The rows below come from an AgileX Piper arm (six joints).
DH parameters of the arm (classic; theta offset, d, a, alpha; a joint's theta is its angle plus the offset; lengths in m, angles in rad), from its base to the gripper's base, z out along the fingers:
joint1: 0 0.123 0 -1.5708
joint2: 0.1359 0 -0.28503 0
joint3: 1.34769 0 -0.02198 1.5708
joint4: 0 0.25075 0 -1.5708
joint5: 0 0 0 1.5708
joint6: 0 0.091 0 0
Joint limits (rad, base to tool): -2.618..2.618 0..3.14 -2.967..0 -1.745..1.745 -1.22..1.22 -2.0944..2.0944
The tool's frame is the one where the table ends.
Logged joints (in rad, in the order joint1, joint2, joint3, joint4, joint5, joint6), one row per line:
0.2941 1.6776 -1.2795 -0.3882 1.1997 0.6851
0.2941 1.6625 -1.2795 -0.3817 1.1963 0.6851
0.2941 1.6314 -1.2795 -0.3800 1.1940 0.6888
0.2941 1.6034 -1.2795 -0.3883 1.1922 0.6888
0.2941 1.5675 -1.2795 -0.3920 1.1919 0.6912
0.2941 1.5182 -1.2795 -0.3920 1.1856 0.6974
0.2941 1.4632 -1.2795 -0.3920 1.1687 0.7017
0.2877 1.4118 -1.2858 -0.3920 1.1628 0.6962
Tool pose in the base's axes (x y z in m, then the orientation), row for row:
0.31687 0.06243 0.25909 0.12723 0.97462 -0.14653 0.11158
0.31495 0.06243 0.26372 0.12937 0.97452 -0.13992 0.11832
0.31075 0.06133 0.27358 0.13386 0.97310 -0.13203 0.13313
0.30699 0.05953 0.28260 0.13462 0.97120 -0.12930 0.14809
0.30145 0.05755 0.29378 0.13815 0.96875 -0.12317 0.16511
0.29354 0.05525 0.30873 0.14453 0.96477 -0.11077 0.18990
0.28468 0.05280 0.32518 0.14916 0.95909 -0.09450 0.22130
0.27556 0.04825 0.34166 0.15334 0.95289 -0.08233 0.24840
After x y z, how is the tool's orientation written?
As a quaternion, x y z w.
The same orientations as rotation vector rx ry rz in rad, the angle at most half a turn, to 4 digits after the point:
0.3736 2.8618 -0.4303
0.3784 2.8504 -0.4093
0.3882 2.8223 -0.3829
0.3872 2.7932 -0.3719
0.3936 2.7599 -0.3509
0.4062 2.7116 -0.3113
0.4123 2.6507 -0.2612
0.4178 2.5966 -0.2243

